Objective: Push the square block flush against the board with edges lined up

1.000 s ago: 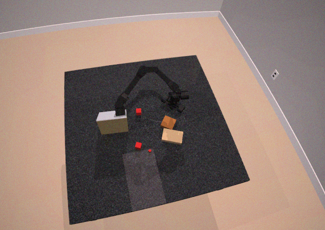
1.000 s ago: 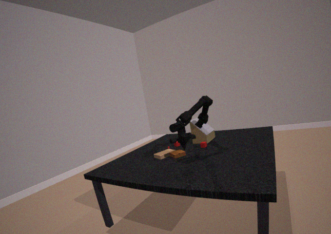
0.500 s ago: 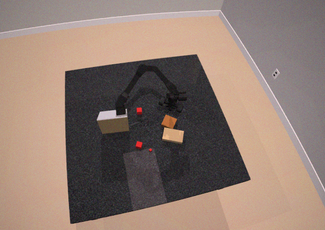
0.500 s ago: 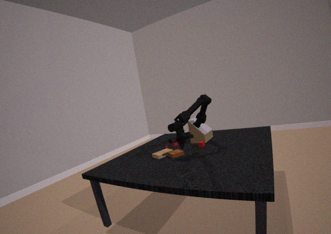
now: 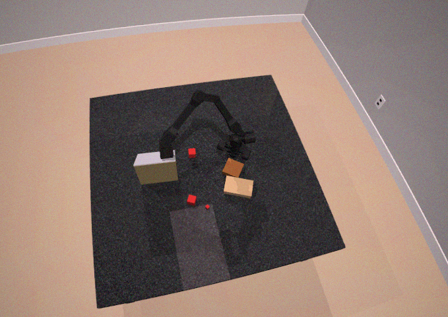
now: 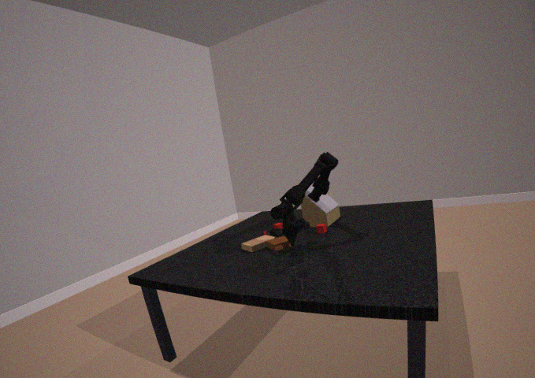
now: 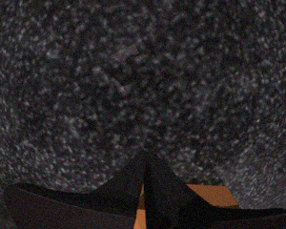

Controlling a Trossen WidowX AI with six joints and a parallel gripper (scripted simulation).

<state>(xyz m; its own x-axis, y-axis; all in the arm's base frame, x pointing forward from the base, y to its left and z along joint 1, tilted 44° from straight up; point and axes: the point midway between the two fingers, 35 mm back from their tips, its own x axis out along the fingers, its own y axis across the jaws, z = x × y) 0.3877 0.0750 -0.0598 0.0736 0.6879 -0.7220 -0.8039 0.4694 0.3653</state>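
My gripper tip is now 2 cm past the square block, 8 cm to the left of it and 1 cm below it. The rest, counted from my gripper tip: light tan board (2 cm behind, 20 cm to the right, 1 cm above); then red piece (21 cm behind, 27 cm to the right).
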